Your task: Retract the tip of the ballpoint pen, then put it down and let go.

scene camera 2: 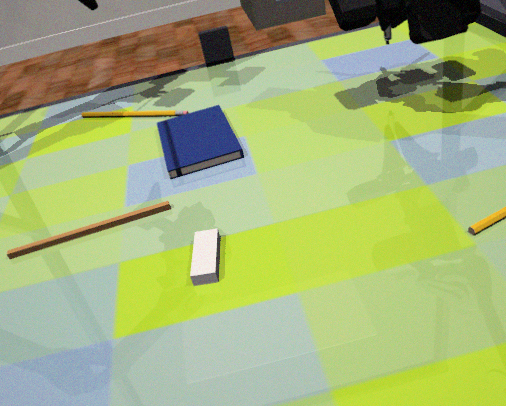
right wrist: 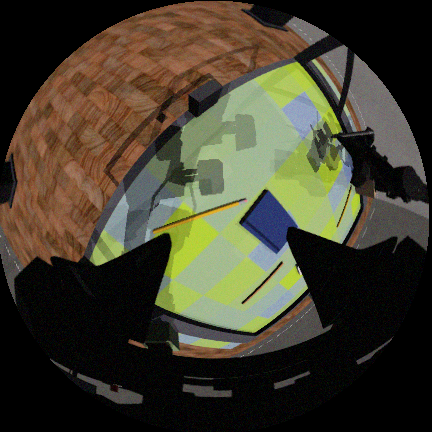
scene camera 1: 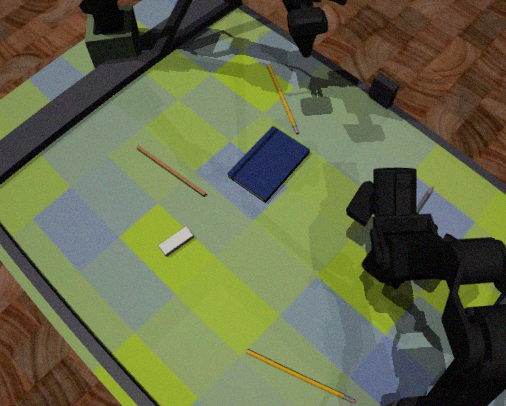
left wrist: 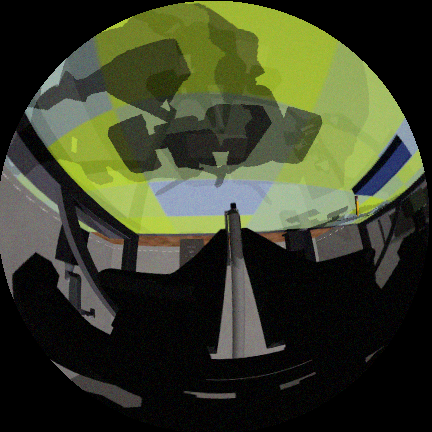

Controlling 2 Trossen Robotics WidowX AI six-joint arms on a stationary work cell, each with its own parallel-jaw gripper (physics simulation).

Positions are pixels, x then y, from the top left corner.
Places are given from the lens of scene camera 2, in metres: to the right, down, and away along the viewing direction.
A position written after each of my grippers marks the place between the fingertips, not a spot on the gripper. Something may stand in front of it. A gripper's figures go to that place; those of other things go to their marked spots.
my left gripper [scene camera 2: 386, 26]: 0.18, -0.23, 0.67
brown stick [scene camera 2: 164, 206]: -0.09, 0.00, 0.54
white eraser [scene camera 2: 206, 250]: -0.04, 0.04, 0.46
blue notebook [scene camera 2: 202, 139]: -0.06, -0.08, 0.63
The marked spots on the brown stick and the white eraser are 0.10 m apart.
